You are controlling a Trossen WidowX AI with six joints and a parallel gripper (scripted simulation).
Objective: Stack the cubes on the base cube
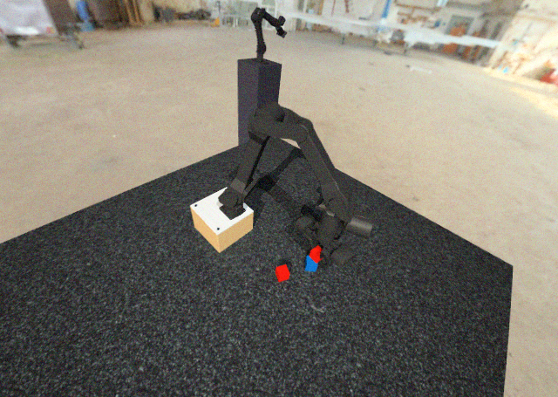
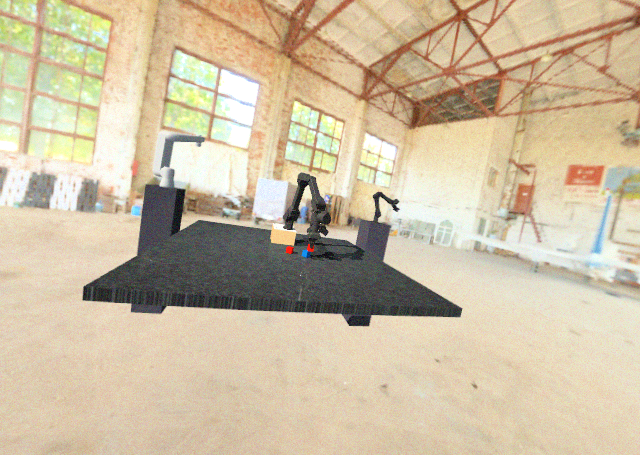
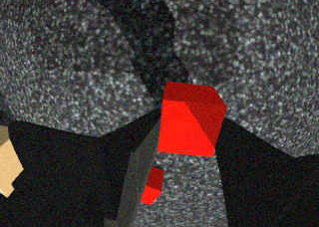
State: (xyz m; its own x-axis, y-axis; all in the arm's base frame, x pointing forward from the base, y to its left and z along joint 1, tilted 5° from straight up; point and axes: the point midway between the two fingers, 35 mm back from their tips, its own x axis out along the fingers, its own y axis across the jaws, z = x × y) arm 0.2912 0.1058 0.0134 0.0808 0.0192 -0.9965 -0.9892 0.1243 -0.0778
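Right now my gripper tip is 20 mm to the left of the blue cube and 40 mm above it.
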